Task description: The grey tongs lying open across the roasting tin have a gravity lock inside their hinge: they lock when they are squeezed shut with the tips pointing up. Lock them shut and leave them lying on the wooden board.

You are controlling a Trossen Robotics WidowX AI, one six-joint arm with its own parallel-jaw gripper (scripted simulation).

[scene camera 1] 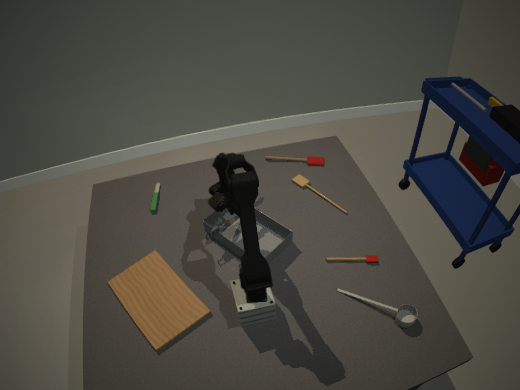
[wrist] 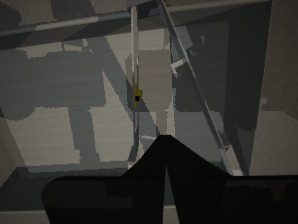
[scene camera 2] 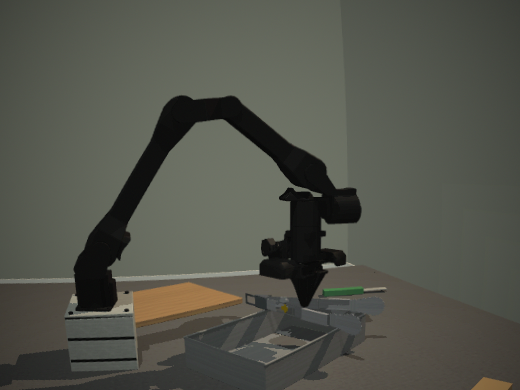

Labels:
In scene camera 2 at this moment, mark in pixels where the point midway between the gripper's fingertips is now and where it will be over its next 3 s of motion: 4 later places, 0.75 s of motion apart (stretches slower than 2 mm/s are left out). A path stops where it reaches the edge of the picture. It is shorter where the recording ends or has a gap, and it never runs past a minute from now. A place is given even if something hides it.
My gripper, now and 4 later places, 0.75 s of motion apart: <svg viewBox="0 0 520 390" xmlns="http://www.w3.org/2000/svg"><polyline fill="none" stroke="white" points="304,306 310,262 306,282 307,299 306,318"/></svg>

